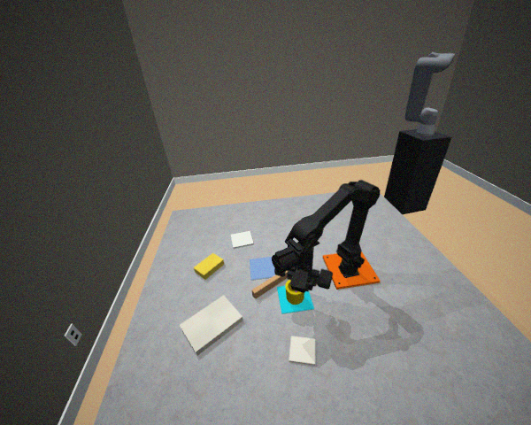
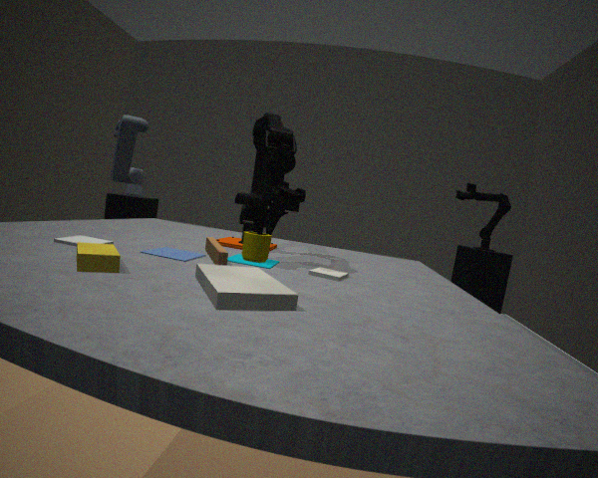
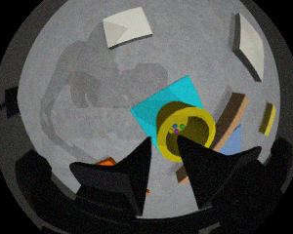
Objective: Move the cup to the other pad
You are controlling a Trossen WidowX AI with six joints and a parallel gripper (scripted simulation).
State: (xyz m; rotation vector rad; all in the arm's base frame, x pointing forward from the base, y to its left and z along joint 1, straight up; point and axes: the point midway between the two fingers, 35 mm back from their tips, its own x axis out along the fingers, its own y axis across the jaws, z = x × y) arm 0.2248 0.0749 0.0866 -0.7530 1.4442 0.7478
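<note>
Right now my gripper tip is 2 cm short of the cup, 1 cm to the left of it and 3 cm above it. The rest, counted from my gripper tip: wooden bar: 6 cm ahead, 11 cm to the right, 6 cm below; then blue pad: 11 cm ahead, 20 cm to the right, 7 cm below; then cyan pad: 2 cm ahead, 2 cm to the right, 7 cm below.
</note>
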